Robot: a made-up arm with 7 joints. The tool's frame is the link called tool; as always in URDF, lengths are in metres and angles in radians. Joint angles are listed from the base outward. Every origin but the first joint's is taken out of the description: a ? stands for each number. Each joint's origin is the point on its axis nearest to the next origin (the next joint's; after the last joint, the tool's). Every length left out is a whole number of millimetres.
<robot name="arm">
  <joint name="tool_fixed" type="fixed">
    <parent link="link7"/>
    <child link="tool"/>
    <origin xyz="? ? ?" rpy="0 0 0"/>
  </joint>
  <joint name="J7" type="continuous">
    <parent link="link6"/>
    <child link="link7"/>
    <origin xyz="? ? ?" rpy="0 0 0"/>
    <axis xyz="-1 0 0"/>
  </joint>
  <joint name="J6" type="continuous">
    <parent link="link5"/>
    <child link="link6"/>
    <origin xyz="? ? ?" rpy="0 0 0"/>
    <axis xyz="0 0 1"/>
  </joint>
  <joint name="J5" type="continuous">
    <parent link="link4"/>
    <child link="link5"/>
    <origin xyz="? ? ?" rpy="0 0 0"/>
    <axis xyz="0 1 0"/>
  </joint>
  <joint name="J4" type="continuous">
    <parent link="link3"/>
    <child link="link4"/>
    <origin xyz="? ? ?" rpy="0 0 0"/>
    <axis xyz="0 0 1"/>
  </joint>
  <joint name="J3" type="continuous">
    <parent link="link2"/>
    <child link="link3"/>
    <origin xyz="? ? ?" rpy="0 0 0"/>
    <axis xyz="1 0 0"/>
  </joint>
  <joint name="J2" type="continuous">
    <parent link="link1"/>
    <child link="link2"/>
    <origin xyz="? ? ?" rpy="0 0 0"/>
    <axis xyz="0 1 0"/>
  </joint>
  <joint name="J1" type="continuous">
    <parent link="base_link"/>
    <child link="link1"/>
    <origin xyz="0 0 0.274" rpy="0 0 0"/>
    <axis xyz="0 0 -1"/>
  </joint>
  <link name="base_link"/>
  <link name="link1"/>
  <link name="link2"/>
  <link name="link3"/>
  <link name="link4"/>
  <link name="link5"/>
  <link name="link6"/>
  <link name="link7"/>
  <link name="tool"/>
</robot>
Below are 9 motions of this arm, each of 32 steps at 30 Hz.
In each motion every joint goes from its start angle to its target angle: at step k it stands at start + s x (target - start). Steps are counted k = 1, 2, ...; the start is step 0. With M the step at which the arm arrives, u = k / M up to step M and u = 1 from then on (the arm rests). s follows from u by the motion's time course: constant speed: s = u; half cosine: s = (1 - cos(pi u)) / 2; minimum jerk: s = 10 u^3 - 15 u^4 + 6 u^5.
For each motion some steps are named. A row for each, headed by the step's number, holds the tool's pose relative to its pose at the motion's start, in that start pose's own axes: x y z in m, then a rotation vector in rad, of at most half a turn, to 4 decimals.
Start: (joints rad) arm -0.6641 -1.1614 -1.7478 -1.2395 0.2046 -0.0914 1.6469
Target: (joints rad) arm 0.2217 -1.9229 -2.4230 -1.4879 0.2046 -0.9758 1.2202
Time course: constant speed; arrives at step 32
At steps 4, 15, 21, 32:
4: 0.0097 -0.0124 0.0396 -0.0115 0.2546 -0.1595
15: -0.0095 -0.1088 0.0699 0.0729 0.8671 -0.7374
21: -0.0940 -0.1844 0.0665 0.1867 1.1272 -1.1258
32: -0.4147 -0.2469 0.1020 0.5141 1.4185 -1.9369

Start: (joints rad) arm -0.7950 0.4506 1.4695 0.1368 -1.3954 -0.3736 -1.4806
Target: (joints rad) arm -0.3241 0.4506 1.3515 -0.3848 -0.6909 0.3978 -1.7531
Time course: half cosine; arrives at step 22
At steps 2, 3, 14, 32:
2: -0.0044 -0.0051 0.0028 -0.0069 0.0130 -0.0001
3: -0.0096 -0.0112 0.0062 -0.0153 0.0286 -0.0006
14: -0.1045 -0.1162 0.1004 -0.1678 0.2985 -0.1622
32: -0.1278 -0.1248 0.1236 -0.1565 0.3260 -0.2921

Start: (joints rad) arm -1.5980 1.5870 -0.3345 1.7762 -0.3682 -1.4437 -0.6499
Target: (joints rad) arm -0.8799 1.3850 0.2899 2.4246 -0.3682 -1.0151 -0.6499
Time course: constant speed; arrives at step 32
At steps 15, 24, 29, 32:
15: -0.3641 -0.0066 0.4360 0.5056 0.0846 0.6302
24: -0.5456 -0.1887 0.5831 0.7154 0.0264 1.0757
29: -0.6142 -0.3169 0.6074 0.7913 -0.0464 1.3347
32: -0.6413 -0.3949 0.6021 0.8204 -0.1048 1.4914

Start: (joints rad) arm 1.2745 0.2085 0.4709 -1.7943 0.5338 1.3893 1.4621
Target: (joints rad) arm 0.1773 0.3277 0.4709 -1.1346 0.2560 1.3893 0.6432
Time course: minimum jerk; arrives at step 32
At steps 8, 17, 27, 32:
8: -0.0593 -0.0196 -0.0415 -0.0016 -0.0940 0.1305
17: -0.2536 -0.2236 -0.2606 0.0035 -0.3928 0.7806
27: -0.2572 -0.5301 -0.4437 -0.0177 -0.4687 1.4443
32: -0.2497 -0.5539 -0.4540 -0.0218 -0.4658 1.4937

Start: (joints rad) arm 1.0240 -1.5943 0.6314 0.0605 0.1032 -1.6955 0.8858
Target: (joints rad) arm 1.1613 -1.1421 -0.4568 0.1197 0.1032 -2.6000 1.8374
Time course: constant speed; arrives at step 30
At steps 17, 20, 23, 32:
17: 0.1663 0.0252 -0.0657 -0.5281 0.2714 -0.9335
20: 0.1763 0.0071 -0.0712 -0.5729 0.3472 -1.0834
23: 0.1779 -0.0125 -0.0748 -0.5998 0.4281 -1.2260
32: 0.1502 -0.0523 -0.0793 -0.5889 0.6255 -1.5215

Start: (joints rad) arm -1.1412 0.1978 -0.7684 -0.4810 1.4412 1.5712 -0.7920
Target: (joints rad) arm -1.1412 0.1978 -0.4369 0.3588 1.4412 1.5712 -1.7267
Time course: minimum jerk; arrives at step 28
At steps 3, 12, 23, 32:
3: -0.0012 0.0004 0.0027 0.0113 0.0088 -0.0030
12: -0.0319 0.0006 0.0853 0.3801 0.2949 -0.1516
23: -0.0676 -0.0411 0.1668 0.8632 0.6678 -0.5888
32: -0.0711 -0.0454 0.1703 0.8901 0.6878 -0.6293

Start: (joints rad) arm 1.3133 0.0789 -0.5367 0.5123 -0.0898 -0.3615 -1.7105
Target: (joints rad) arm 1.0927 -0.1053 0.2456 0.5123 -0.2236 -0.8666 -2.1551
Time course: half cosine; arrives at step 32
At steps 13, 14, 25, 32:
13: -0.0414 0.0725 0.0891 0.4496 -0.1178 0.1788
14: -0.0478 0.0810 0.1034 0.5125 -0.1311 0.1991
25: -0.1155 0.1407 0.2758 1.1773 -0.2451 0.3435
32: -0.1299 0.1461 0.3216 1.3378 -0.2688 0.3582

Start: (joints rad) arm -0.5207 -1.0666 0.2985 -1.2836 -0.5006 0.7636 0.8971
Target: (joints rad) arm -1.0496 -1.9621 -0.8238 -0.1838 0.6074 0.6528 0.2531
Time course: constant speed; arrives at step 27
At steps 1, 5, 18, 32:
1: -0.0178 -0.0195 0.0214 0.0629 -0.0454 0.0051
5: -0.1085 -0.0981 0.0835 0.2869 -0.2176 0.0489
18: -0.4432 -0.2538 0.0929 0.6823 -0.5477 0.3472
32: -0.5724 -0.2555 0.1108 0.7625 -0.4272 0.5456

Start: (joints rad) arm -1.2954 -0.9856 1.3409 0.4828 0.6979 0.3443 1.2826
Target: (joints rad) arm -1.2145 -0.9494 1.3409 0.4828 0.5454 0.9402 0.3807
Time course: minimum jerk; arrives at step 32
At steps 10, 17, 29, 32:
10: -0.0281 0.0011 0.0008 0.1466 -0.0945 0.0116
17: -0.0920 -0.0026 -0.0169 0.4422 -0.2819 0.0915
29: -0.1625 -0.0172 -0.0712 0.7545 -0.4574 0.2724
32: -0.1635 -0.0175 -0.0724 0.7593 -0.4598 0.2761

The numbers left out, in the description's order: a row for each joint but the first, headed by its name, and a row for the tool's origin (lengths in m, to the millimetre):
tool: 0 0.111 0.042
J7: -0.066 0.341 0
J6: -0.086 0 -0.145
J5: 0.239 0.009 0
J4: 0 0.013 0.337
J3: -0.289 0 0.068
J2: -0.119 0.442 0

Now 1 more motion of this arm.
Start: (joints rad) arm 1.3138 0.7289 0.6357 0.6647 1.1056 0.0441 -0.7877
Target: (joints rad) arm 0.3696 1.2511 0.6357 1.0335 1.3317 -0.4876 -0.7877
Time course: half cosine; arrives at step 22
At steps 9, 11, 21, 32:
9: 0.0774 -0.0478 -0.0642 -0.2096 0.2499 -0.3875
11: 0.1061 -0.0824 -0.0975 -0.3087 0.3384 -0.5360
21: 0.1622 -0.2744 -0.2182 -0.7209 0.6187 -1.0209
32: 0.1623 -0.2769 -0.2193 -0.7256 0.6214 -1.0255

